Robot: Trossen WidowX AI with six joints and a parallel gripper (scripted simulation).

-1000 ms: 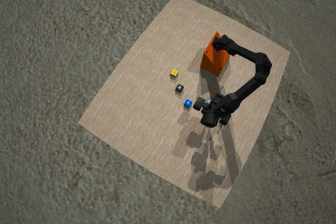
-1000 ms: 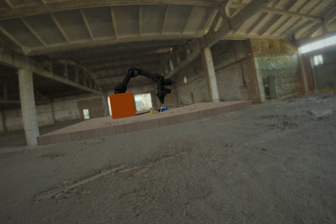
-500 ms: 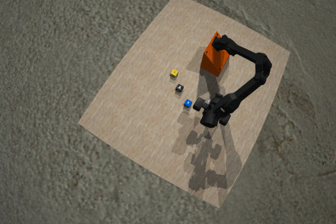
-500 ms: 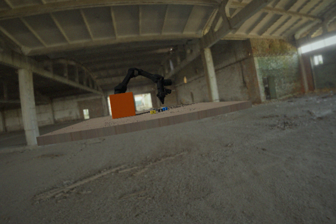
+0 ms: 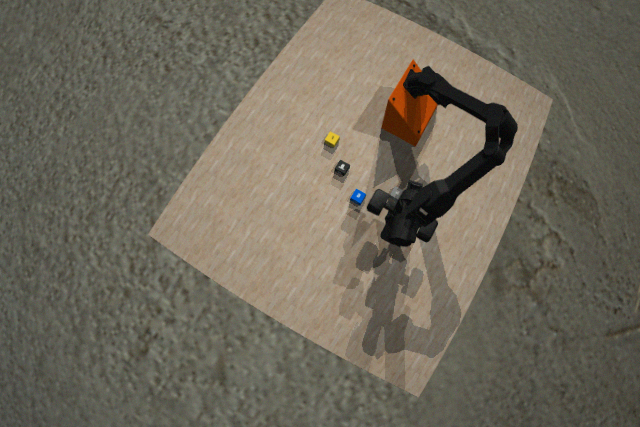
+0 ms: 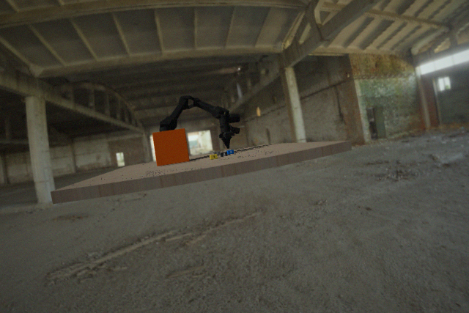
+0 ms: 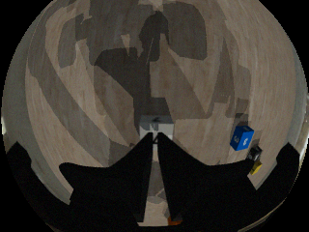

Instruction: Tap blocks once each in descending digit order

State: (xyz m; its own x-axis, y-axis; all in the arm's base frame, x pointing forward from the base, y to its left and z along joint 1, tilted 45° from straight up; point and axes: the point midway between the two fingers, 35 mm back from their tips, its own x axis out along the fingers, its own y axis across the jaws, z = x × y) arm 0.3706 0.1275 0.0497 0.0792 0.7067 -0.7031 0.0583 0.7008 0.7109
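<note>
Right now the white block is 1 cm behind my gripper tip and 2 cm below it. Round my gripper tip: blue block 3 cm behind, 13 cm to the right, 2 cm below; black block 9 cm behind, 21 cm to the right, 2 cm below; grey block 9 cm behind, 4 cm to the right, 2 cm below.
</note>
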